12 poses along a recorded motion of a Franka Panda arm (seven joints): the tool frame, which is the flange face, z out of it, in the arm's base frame.
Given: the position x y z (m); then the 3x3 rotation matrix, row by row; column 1 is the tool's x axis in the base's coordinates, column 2 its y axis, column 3 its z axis. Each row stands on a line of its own.
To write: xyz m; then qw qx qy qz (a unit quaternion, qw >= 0). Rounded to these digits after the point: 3 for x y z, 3 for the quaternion. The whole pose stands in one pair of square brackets.
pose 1, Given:
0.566 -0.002 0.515
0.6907 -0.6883 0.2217
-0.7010 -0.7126 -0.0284
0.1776 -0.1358 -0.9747
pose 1, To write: [0.566 -0.002 0.515 0.029 -0.919 0.378 -0.109]
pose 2, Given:
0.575 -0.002 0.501
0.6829 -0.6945 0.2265
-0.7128 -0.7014 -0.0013
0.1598 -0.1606 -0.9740
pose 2, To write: [0.575 -0.002 0.501 0.043 -0.916 0.384 -0.105]
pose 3, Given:
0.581 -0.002 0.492
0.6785 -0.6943 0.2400
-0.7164 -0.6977 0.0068
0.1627 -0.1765 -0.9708
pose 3, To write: [0.581 -0.002 0.492 0.050 -0.915 0.386 -0.110]
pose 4, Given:
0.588 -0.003 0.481
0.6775 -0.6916 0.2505
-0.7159 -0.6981 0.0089
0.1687 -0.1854 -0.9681
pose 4, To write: [0.588 -0.003 0.481 0.053 -0.914 0.385 -0.115]
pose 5, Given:
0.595 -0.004 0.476
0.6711 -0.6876 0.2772
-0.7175 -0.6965 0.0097
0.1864 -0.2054 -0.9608
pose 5, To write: [0.595 -0.004 0.476 0.059 -0.912 0.385 -0.127]
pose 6, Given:
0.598 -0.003 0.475
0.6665 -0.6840 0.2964
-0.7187 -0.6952 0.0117
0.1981 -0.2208 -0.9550
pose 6, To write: [0.598 -0.003 0.475 0.064 -0.911 0.385 -0.136]
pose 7, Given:
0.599 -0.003 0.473
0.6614 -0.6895 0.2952
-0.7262 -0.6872 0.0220
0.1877 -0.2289 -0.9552
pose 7, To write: [0.599 -0.003 0.473 0.069 -0.909 0.389 -0.133]
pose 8, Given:
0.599 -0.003 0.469
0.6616 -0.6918 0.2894
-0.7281 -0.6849 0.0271
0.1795 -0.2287 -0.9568
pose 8, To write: [0.599 -0.003 0.469 0.070 -0.909 0.391 -0.129]
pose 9, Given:
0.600 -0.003 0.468
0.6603 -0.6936 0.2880
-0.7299 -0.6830 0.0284
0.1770 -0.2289 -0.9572
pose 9, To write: [0.600 -0.003 0.468 0.071 -0.908 0.392 -0.128]
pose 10, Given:
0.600 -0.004 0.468
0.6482 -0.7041 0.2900
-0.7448 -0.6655 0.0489
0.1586 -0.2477 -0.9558
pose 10, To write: [0.600 -0.004 0.468 0.082 -0.904 0.401 -0.124]
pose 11, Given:
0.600 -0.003 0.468
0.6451 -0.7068 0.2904
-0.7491 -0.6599 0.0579
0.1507 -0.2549 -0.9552
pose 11, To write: [0.600 -0.003 0.468 0.087 -0.903 0.403 -0.122]
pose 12, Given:
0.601 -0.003 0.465
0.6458 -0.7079 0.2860
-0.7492 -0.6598 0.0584
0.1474 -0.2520 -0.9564
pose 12, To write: [0.601 -0.003 0.465 0.086 -0.903 0.403 -0.120]
